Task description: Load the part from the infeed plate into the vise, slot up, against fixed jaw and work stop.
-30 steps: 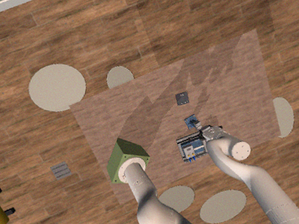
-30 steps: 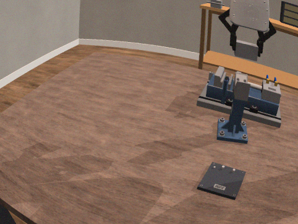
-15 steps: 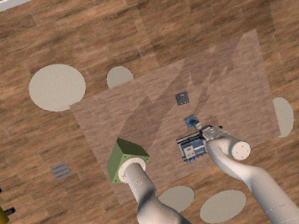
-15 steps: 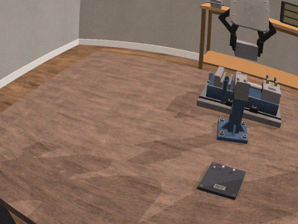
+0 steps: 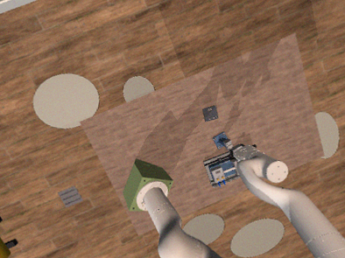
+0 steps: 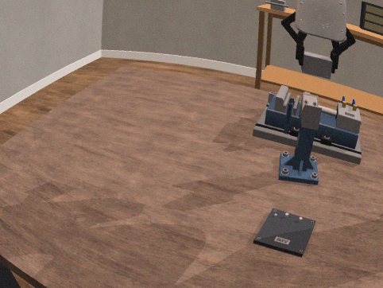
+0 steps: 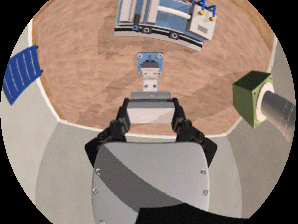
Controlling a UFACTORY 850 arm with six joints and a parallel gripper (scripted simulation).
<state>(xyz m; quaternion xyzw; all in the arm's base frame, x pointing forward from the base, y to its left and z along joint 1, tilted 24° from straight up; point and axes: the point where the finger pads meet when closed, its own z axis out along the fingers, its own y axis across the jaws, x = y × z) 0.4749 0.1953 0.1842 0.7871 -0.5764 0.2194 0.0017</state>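
The part lies 10 mm to the right of my hand and 10 mm below it. Round my hand: air cylinder: 200 mm to the right, 170 mm below, 90 mm behind.
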